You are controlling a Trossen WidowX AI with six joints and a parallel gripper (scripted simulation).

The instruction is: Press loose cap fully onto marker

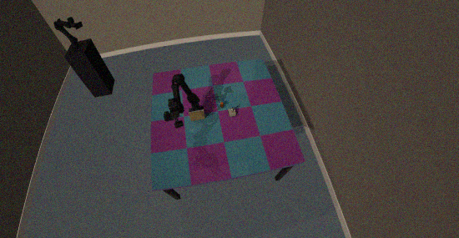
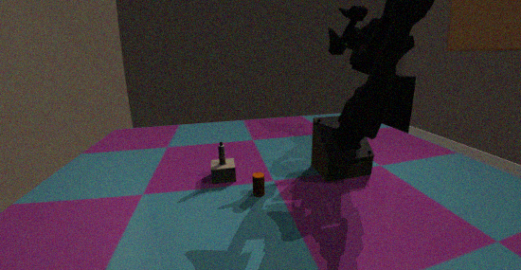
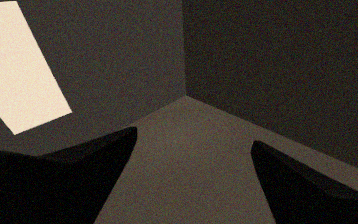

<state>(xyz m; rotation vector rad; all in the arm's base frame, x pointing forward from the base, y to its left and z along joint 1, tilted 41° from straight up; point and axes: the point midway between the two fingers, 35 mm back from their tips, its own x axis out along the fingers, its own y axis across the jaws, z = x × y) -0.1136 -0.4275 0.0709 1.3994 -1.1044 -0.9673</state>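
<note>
Right now my gripper tip is 36 cm short of the orange cap, 35 cm to the right of it and 43 cm above it. From my gripper tip the other things lie so: holder block (44 cm ahead, 25 cm to the left, 43 cm below).
</note>
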